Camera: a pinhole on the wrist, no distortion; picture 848 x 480 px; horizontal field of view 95.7 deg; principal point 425.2 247.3 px. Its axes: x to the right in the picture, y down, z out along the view. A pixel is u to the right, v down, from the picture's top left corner.
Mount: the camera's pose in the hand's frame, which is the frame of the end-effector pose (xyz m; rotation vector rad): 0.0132 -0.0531 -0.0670 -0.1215 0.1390 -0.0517
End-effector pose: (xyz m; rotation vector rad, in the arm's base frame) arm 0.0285 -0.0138 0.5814 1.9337 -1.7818 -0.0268
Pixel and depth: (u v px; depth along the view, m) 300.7 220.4 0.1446
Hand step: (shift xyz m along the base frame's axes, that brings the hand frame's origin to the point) 0.0098 -0.0158 -0.0925
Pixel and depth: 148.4 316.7 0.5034
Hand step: -0.3084 0.0908 -0.4479
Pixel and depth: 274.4 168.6 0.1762
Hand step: 0.0135 -0.0110 -0.1387
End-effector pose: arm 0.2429 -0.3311 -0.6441 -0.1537 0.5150 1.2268
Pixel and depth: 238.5 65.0 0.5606
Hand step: 0.3348 -0.0303 0.5337
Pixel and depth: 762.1 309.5 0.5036
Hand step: 0.1749 0.6082 0.0844
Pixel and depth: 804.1 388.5 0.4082
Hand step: 0.0800 0.5492 0.0312
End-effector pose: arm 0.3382 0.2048 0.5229 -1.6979 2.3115 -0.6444
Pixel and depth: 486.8 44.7 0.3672
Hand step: 0.2659 -0.2287 -0.1696
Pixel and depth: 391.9 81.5 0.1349
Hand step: 0.1053 -0.0570 -0.0210
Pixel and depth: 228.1 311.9 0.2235
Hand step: 0.0735 0.0307 -0.1588
